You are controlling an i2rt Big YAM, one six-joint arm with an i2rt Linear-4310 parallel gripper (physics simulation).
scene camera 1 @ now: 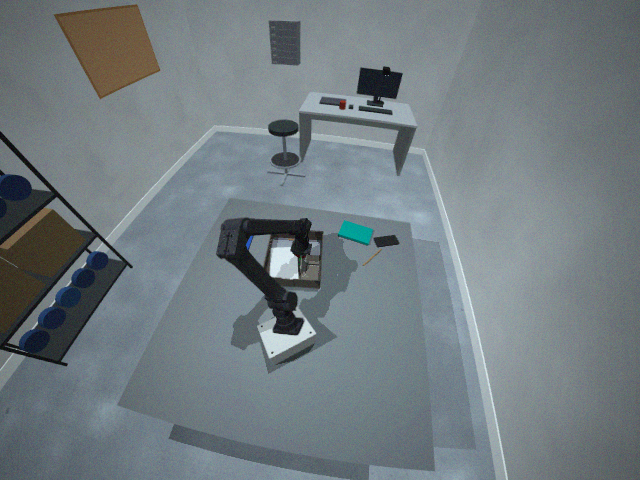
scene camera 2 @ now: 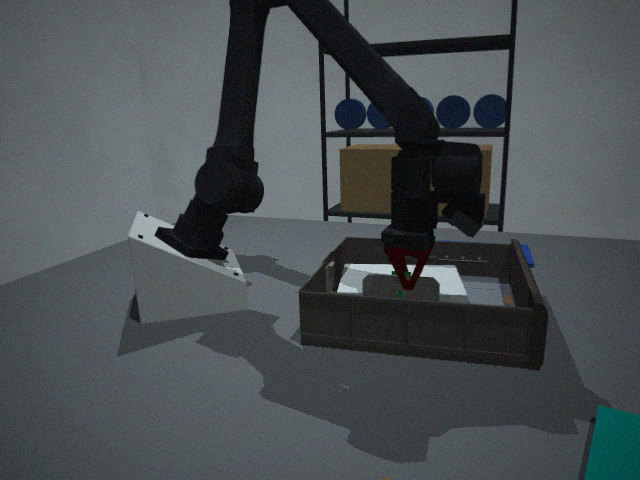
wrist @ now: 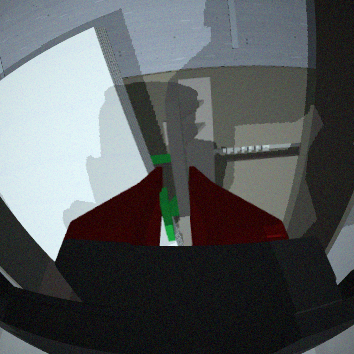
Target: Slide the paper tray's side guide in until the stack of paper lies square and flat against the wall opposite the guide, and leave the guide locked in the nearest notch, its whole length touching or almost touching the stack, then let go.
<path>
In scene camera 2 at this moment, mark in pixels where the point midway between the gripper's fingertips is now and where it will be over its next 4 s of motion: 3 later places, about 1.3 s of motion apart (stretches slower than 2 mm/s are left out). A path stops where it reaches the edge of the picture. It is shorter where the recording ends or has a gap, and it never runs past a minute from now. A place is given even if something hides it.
My gripper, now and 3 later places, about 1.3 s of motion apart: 409, 287; 410, 282; 403, 265; 412, 192
</path>
